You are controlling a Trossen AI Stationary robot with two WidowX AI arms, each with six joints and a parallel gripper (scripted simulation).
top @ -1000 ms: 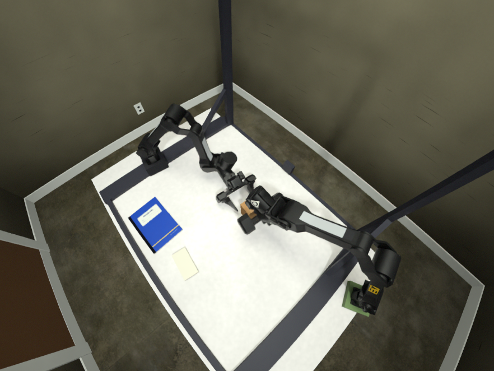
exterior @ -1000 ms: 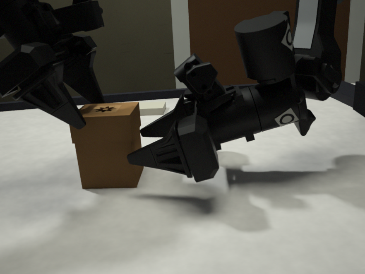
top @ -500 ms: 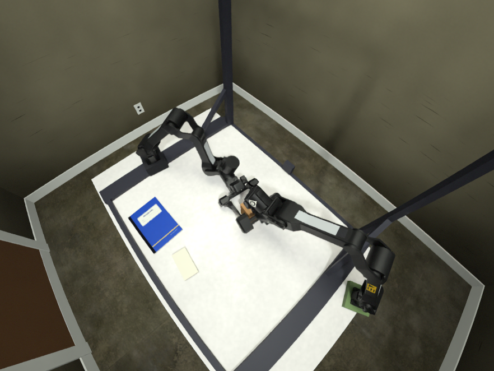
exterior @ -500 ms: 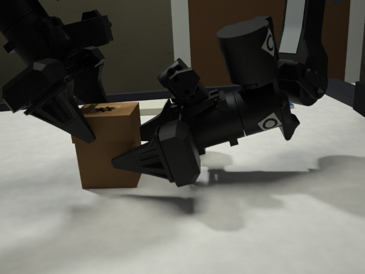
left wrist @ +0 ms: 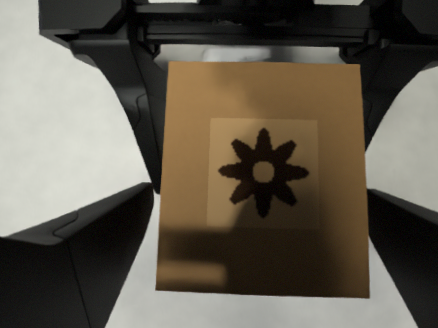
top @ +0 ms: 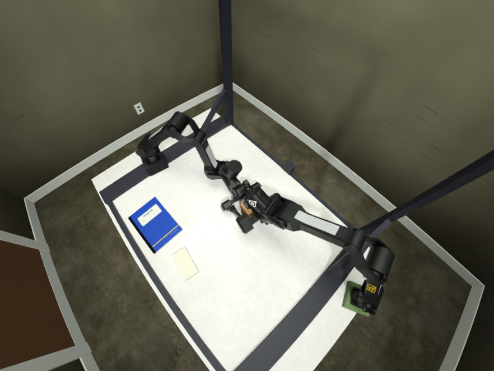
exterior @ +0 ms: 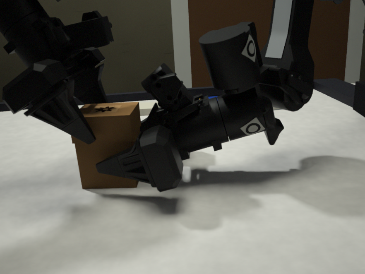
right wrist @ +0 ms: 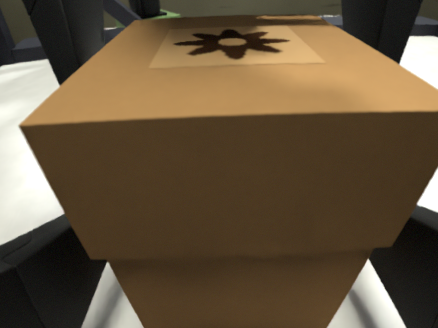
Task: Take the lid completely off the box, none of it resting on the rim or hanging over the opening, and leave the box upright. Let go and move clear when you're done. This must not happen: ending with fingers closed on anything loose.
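Now: the brown box 30 mm to the left of my right hand and 10 mm ahead of it. Also, from my right hand: cream notepad: 320 mm ahead, 70 mm to the right, 40 mm below; lid: 30 mm to the left, 30 mm above, 10 mm ahead.
My left gripper is now 1 cm past the lid, 2 cm to the left of it and 2 cm above it. From my left hand the other things lie so: brown box (1 cm behind, 2 cm to the right, 5 cm below); cream notepad (31 cm ahead, 12 cm to the right, 9 cm below).
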